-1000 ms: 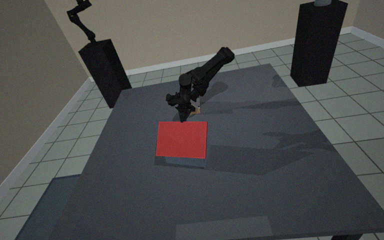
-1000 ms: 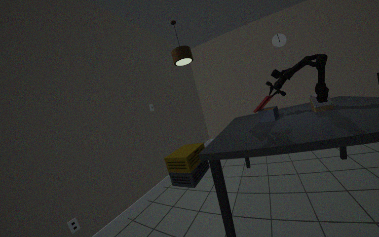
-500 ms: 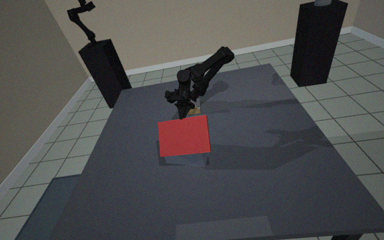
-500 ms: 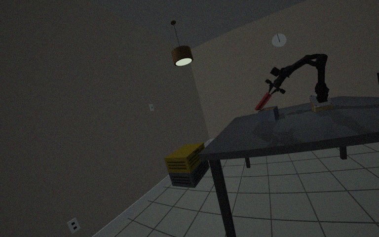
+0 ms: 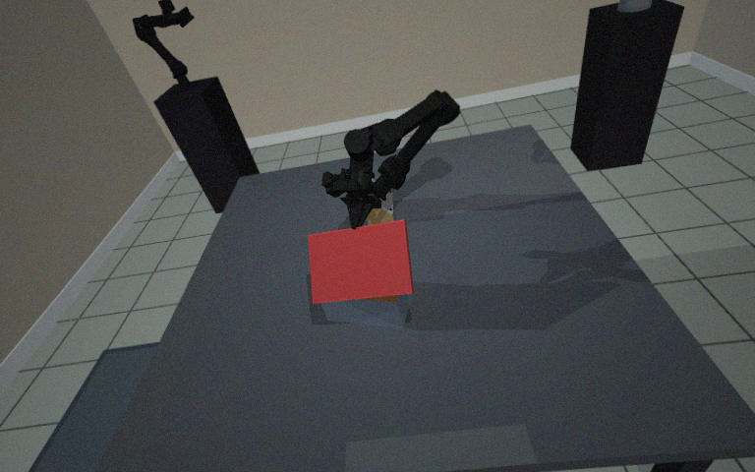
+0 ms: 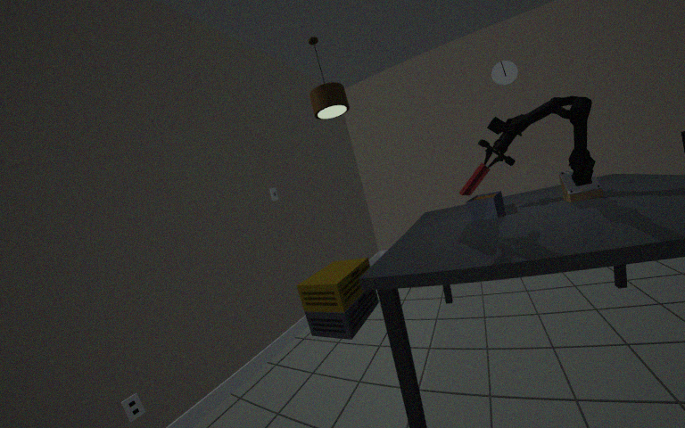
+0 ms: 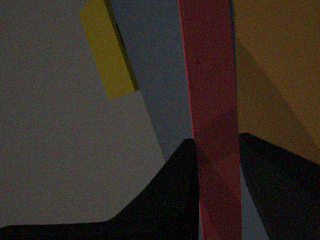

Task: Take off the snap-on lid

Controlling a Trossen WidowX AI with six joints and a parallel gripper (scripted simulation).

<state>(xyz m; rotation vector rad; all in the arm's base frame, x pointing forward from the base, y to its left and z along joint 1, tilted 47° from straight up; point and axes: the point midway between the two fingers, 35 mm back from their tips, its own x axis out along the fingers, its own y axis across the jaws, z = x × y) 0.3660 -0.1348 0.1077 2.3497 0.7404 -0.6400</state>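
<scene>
Right now my gripper tip is 6 cm short of the red lid and 5 cm above it. The rest, counted from my gripper tip: storage box: 4 cm ahead, 1 cm to the right, 19 cm below.
</scene>
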